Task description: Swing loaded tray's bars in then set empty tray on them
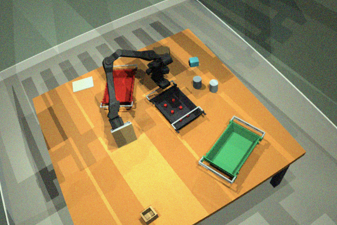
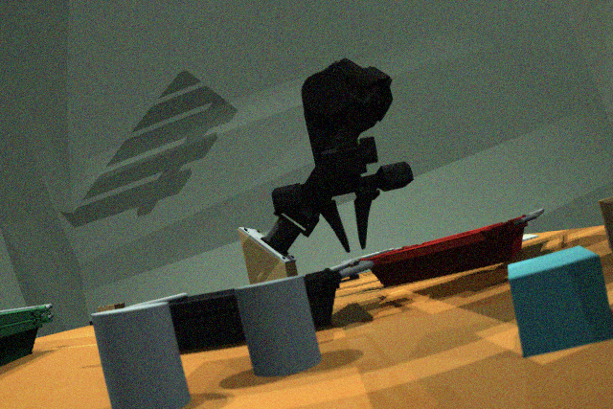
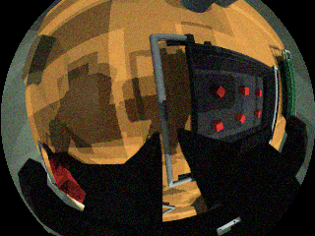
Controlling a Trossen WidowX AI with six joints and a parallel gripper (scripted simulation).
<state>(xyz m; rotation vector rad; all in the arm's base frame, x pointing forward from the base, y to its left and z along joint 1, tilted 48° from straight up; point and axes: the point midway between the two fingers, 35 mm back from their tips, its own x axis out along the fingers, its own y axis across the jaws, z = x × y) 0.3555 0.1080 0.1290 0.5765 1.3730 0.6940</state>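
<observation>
Now: the red tray 21 cm behind my gripper tip, 18 cm to the left of it and 3 cm below it. From my gripper tip the other things lie so: white sheet 42 cm behind, 39 cm to the left, 8 cm below; small crate 44 cm behind, 67 cm to the right, 6 cm below; teal cube 33 cm ahead, 10 cm to the left, 6 cm below.
</observation>
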